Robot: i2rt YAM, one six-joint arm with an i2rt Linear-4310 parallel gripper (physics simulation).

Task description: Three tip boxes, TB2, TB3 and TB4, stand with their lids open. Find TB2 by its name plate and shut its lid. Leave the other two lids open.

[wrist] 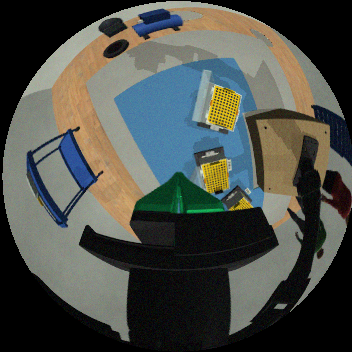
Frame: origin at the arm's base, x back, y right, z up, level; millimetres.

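Seen in the pictures: gripper, fingertip midpoint: (178,176); arm's base at its link origin: (305,164).
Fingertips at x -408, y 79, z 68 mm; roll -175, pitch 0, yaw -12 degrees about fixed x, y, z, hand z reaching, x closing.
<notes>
Pixels of each thing's top centre, then the offset from my fingertips to it. Level surfaces: height alone.
- TB2 at its top centre: (217,179) dx +94, dy -146, dz -186 mm
- TB3 at its top centre: (226,106) dx +141, dy +69, dz -186 mm
- TB4 at its top centre: (242,210) dx +215, dy -336, dz -186 mm
- blue mat at its surface level: dz -261 mm
TB2 (215,176), the middle box with a yellow rack and dark end, stands just right of my fingertips; its small plate (229,165) on the right side is hard to read. Its lid cannot be made out clearly beside the green fingers. TB3 (225,107), the upper box, has its clear lid (202,95) open on its left. TB4 (239,200) is at the lower right, partly hidden by my gripper; its lid does not show. My gripper (178,176) is shut and empty, its green tips left of TB2.
The boxes stand on a blue mat (150,110). A large tan box (285,145) is at the right, with a black arm-like part over it. A blue-framed object (77,157) is at the left edge. A blue cylinder device (157,26) and black ring (106,50) are at the top.
</notes>
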